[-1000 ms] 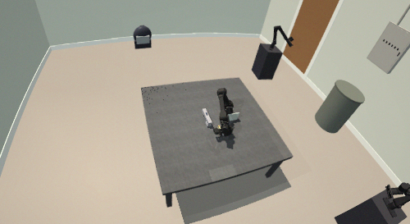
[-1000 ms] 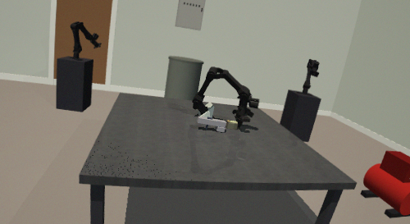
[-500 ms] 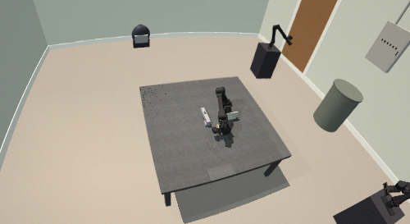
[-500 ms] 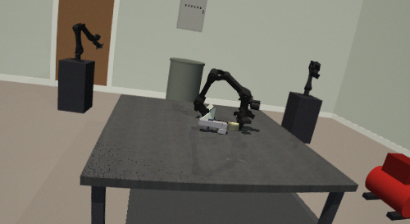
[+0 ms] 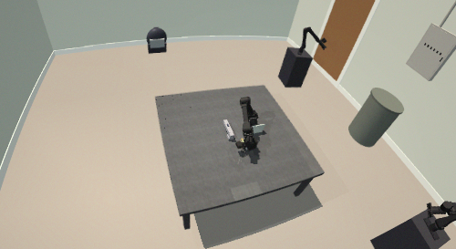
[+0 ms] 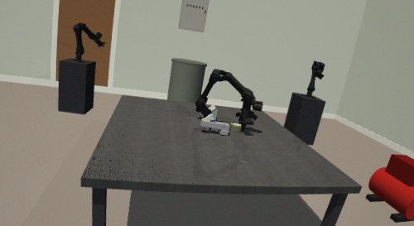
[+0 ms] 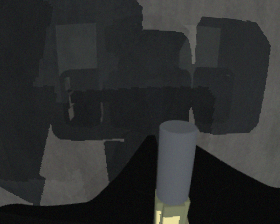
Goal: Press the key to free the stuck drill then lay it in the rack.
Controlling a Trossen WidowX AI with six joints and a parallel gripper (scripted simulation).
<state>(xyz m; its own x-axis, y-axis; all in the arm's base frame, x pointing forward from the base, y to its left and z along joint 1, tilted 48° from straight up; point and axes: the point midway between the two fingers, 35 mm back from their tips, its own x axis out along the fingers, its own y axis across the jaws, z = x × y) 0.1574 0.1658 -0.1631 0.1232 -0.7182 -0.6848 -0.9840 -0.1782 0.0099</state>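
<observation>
Right now my gripper tip is 4 cm to the left of the drill and 4 cm below it. The rest, counted from my gripper tip: dark blue key 23 cm to the right, 11 cm ahead, 5 cm above.
</observation>
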